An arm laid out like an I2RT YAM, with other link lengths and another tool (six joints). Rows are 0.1 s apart.
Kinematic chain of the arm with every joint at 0, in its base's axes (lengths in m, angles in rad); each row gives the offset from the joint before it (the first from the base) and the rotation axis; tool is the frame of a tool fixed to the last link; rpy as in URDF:
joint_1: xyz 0 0 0.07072 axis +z
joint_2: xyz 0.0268 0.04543 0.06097 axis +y
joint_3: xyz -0.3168 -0.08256 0 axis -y
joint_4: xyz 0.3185 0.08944 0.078 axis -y
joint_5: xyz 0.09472 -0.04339 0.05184 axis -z
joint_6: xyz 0.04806 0 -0.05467 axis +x
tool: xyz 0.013 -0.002 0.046 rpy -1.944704 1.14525 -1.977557
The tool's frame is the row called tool.
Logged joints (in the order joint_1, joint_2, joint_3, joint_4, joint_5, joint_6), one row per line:
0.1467 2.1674 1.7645 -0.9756 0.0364 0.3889
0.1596 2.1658 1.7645 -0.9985 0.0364 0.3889
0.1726 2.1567 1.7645 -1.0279 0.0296 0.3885
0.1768 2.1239 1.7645 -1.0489 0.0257 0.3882
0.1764 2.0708 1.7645 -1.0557 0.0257 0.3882
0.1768 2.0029 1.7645 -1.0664 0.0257 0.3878
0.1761 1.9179 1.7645 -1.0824 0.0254 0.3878
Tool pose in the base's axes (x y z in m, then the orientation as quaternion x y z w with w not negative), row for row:
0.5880 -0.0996 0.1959 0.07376 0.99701 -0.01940 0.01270
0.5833 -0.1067 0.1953 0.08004 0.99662 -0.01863 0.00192
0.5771 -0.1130 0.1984 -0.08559 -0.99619 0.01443 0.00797
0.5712 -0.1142 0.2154 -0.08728 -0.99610 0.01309 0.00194
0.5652 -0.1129 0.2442 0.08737 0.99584 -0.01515 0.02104
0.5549 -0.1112 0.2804 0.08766 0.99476 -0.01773 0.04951
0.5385 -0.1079 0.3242 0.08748 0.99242 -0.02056 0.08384
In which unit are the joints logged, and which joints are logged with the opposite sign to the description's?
The joints are logged in radians. Opposite sign: joint_1.
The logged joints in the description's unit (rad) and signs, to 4 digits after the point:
-0.1467 2.1674 1.7645 -0.9756 0.0364 0.3889
-0.1596 2.1658 1.7645 -0.9985 0.0364 0.3889
-0.1726 2.1567 1.7645 -1.0279 0.0296 0.3885
-0.1768 2.1239 1.7645 -1.0489 0.0257 0.3882
-0.1764 2.0708 1.7645 -1.0557 0.0257 0.3882
-0.1768 2.0029 1.7645 -1.0664 0.0257 0.3878
-0.1761 1.9179 1.7645 -1.0824 0.0254 0.3878

